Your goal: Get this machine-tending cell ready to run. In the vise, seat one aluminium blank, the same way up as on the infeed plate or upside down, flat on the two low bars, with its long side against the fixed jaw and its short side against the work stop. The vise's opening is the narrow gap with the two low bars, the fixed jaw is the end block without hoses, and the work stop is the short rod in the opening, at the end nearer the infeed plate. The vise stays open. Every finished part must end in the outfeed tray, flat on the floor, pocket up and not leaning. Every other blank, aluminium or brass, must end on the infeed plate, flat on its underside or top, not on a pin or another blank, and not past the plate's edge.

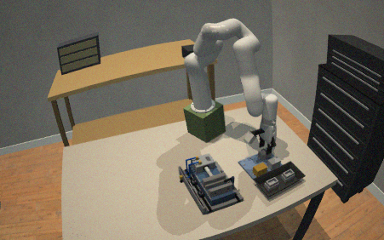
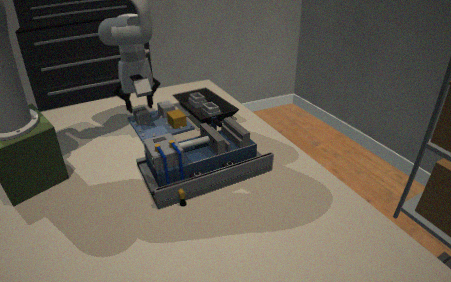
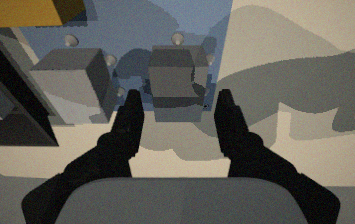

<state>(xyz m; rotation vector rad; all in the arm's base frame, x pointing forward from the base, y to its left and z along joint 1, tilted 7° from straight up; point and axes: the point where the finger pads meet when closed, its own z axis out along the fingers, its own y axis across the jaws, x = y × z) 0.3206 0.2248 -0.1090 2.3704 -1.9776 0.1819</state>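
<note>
Right now my hand is 11 cm short of the brass blank, 7 cm to the left of it and 4 cm above it.
</note>
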